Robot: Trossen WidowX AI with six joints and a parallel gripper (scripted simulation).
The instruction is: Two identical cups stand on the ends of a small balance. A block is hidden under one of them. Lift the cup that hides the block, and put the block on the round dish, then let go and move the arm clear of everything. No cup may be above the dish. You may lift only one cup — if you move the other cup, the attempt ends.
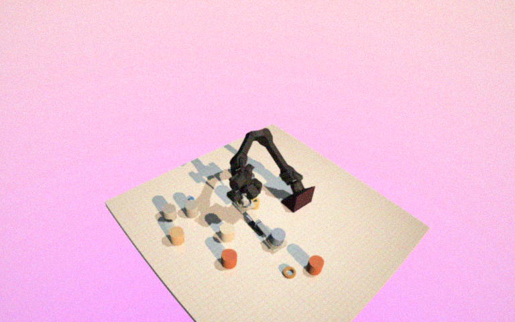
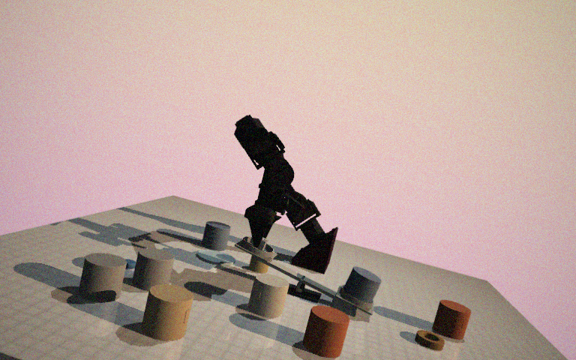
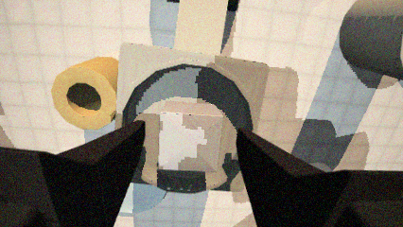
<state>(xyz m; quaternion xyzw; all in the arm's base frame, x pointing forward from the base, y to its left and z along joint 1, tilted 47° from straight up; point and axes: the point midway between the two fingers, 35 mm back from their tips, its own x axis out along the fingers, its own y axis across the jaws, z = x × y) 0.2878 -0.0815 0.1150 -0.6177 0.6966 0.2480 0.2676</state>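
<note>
Right now my gripper tip is 8 cm past the round dish, 11 cm to the left of it and 8 cm above it. Also, from my gripper tip: short yellow tube: 8 cm behind, 6 cm below; pale block: right at my gripper tip; grey-blue cup: 3 cm ahead, 28 cm to the left, 2 cm below.
</note>
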